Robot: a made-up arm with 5 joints.
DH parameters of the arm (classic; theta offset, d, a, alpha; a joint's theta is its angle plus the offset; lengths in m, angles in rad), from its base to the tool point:
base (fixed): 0 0 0 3.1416
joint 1: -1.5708 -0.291 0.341 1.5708
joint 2: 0 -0.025 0.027 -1.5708
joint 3: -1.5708 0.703 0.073 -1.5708
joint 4: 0 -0.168 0.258 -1.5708
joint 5: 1.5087 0 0.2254 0
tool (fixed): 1.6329 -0.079 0 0
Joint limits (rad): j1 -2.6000..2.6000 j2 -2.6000..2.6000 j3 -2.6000..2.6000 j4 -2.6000..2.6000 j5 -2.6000..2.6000
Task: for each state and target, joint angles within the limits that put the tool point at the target. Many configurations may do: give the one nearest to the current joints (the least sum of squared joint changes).
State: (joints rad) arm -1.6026 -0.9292 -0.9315 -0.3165 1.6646
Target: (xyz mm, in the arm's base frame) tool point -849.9 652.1 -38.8
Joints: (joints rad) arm -1.0195 -1.2767 -1.0340 -0.4397 1.7525
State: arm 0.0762 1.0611 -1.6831 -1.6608 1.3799
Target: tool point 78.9 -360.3 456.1
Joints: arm 0.2211 1.8590 -1.5201 -2.0962 1.8000
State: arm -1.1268 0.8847 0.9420 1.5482 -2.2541
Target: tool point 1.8 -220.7 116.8
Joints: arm -1.4977 1.6101 0.5780 1.2024 -2.3575
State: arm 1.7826 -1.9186 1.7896 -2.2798 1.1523
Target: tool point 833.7 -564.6 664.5
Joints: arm 2.4343 -1.9816 1.8937 -2.0965 1.0235
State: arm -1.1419 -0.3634 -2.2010 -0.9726 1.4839
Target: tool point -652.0 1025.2 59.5
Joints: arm -0.8148 -1.0293 -2.4116 -0.9851 0.7927
